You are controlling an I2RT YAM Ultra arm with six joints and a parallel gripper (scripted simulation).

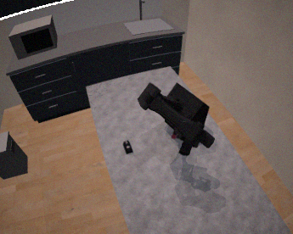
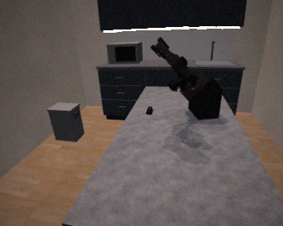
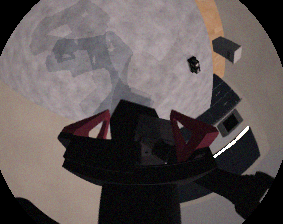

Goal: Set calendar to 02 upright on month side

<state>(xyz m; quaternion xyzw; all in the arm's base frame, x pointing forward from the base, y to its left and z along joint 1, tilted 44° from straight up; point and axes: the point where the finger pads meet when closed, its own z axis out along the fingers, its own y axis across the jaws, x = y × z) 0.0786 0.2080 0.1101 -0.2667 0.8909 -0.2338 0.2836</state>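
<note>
Right now my hand is 24 cm short of the dark calendar cube, 22 cm above it and 21 cm to the left of it. From my hand the other things lie so: dark tray 24 cm ahead, 23 cm to the right, 23 cm below.
</note>
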